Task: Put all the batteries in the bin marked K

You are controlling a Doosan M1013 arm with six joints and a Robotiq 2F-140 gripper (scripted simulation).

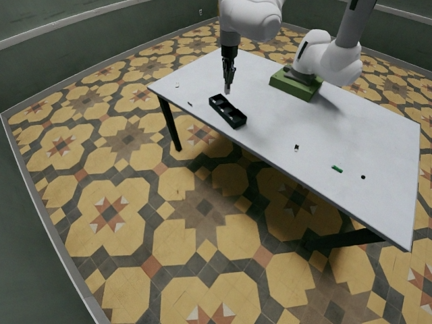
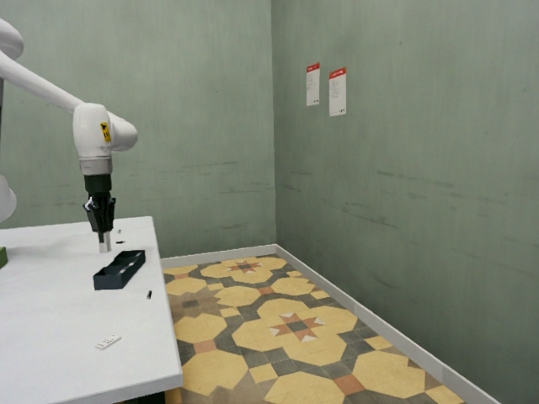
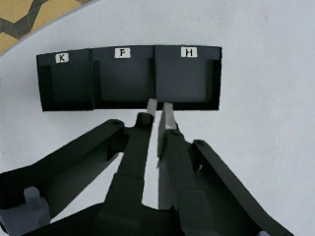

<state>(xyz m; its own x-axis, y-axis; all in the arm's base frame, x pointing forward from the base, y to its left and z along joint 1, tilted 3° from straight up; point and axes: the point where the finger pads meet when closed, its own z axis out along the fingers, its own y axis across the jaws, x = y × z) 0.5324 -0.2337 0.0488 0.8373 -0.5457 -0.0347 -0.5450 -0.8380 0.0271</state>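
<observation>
Right now my hand is 110 mm above the black bin tray, 40 mm short of it and 30 mm to the right of it. The rest, counted from my hand: white flat piece 400 mm to the right, 120 mm below, 20 mm ahead; then green piece 660 mm to the left, 120 mm below, 20 mm ahead.
</observation>
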